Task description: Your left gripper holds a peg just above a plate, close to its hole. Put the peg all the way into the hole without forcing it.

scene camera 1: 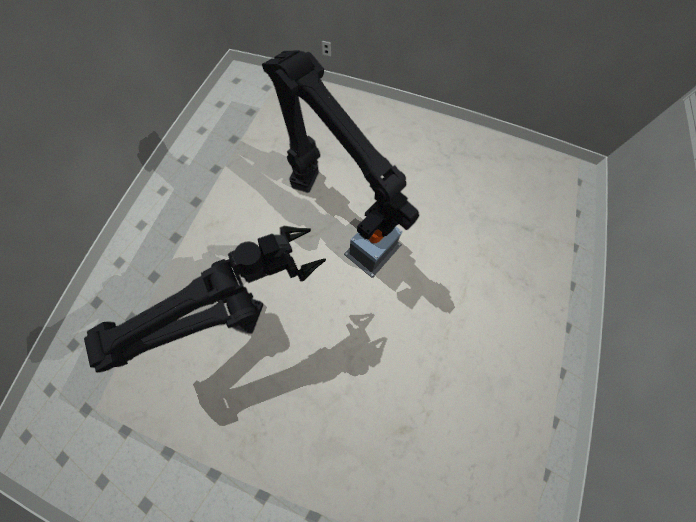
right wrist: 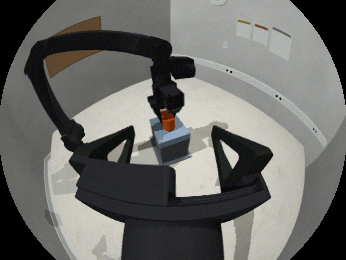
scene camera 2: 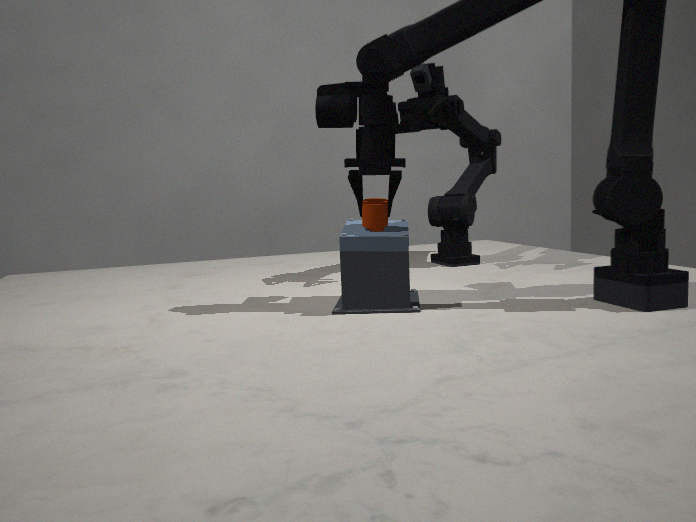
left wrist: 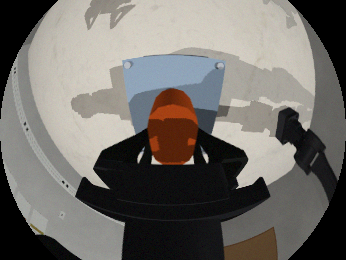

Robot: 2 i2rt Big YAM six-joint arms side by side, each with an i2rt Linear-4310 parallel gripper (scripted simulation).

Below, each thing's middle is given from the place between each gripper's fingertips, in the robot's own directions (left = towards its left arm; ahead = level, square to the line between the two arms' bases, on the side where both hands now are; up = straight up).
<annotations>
Right now my left hand is 10 mm to the left of the orange peg (scene camera 2: pixel 374 210) and 20 mm above it. Also, from my left hand: flanged base (scene camera 2: pixel 372 282) 10 mm to the right, 90 mm below; plate (scene camera 2: pixel 359 238) 10 mm to the right, 40 mm below.
My right hand (scene camera 2: pixel 406 119) is 15 cm short of the orange peg, 17 cm to the right of it and 20 cm above it. Round my right hand: flanged base: 15 cm ahead, 17 cm to the left, 27 cm below; plate: 15 cm ahead, 17 cm to the left, 22 cm below.
</annotations>
